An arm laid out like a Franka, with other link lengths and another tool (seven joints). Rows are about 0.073 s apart.
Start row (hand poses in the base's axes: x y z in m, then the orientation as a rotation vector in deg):
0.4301 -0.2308 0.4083 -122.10 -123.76 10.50
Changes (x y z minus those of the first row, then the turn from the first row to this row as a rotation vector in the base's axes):
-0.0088 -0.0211 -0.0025 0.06 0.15 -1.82
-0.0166 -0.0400 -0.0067 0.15 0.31 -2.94
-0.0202 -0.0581 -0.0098 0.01 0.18 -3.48
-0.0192 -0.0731 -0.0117 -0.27 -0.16 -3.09
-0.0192 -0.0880 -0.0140 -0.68 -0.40 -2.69
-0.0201 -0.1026 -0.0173 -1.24 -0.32 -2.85
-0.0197 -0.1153 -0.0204 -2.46 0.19 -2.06
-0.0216 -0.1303 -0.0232 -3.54 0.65 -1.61
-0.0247 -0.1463 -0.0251 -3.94 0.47 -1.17
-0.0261 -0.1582 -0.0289 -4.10 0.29 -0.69
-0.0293 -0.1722 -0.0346 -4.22 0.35 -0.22
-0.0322 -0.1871 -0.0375 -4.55 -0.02 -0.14
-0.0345 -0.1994 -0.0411 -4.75 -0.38 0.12
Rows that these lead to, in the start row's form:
0.4213 -0.2519 0.4058 -123.86 -121.63 10.44
0.4135 -0.2708 0.4016 -124.86 -120.26 10.41
0.4099 -0.2889 0.3985 -125.56 -119.77 10.39
0.4109 -0.3039 0.3966 -125.51 -120.49 10.38
0.4109 -0.3188 0.3943 -125.46 -121.21 10.63
0.4100 -0.3334 0.3910 -125.88 -121.18 11.33
0.4104 -0.3461 0.3879 -125.43 -122.23 13.30
0.4085 -0.3611 0.3851 -125.26 -122.85 15.04
0.4054 -0.3771 0.3832 -125.11 -123.59 15.35
0.4040 -0.3890 0.3794 -124.80 -124.28 15.39
0.4008 -0.4030 0.3737 -124.33 -124.82 15.63
0.3979 -0.4179 0.3708 -124.63 -125.23 15.64
0.3956 -0.4302 0.3672 -124.66 -125.79 15.52

